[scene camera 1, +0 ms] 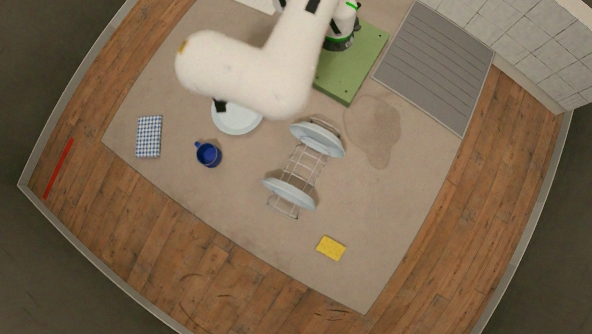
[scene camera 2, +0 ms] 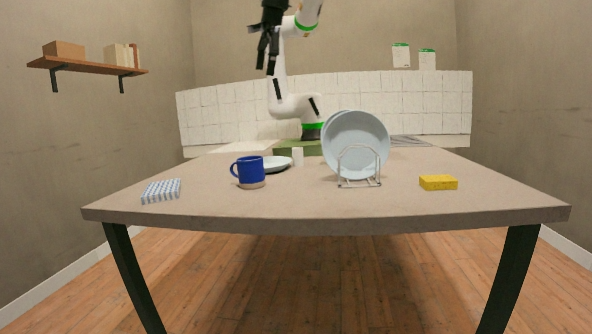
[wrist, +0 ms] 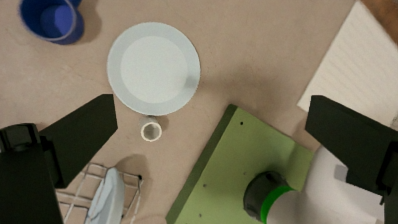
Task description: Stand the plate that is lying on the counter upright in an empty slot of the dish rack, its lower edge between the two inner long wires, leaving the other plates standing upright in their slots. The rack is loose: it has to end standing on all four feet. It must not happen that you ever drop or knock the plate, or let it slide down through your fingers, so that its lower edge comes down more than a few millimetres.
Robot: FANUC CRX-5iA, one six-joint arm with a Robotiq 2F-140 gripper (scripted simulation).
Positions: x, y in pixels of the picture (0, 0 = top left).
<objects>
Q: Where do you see a pale blue plate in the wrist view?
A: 152, 68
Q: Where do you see a pale blue plate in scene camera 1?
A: At 238, 119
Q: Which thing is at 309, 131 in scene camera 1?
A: A pale blue plate.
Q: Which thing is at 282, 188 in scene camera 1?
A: A pale blue plate.
</objects>
